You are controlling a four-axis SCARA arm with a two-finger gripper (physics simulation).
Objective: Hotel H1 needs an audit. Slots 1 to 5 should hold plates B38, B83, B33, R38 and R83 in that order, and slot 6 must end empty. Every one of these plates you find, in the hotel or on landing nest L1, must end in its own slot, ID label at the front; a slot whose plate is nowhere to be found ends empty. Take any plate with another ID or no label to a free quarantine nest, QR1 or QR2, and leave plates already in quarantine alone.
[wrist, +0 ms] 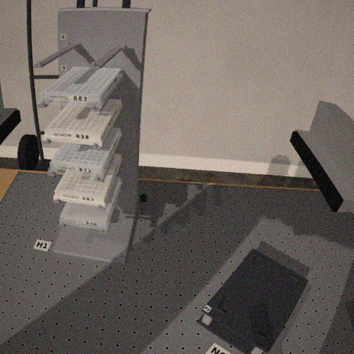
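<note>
Hotel H1 (131, 125) stands at the left in the wrist view. The top plate (82, 86), in slot 5, reads R83 at its front. Below it, the slot 4 plate (80, 122) reads R38. The slot 3 plate (82, 156) has a blurred label that looks like B33 or R33. The slot 2 plate (82, 187) and the slot 1 plate (85, 214) carry front labels too blurred to read surely. The slot 6 rails (59, 55) hold no plate. My gripper (156, 101) is open and empty, its fingers at the left and right edges. L1, QR1 and QR2 do not show.
A dark nest (260, 295) stands at the lower right with no plate on it; its floor label (218, 349) is partly cut off. The H1 label (42, 245) lies at the hotel's foot on the perforated table (165, 280). A thin dark post (31, 100) rises behind the hotel.
</note>
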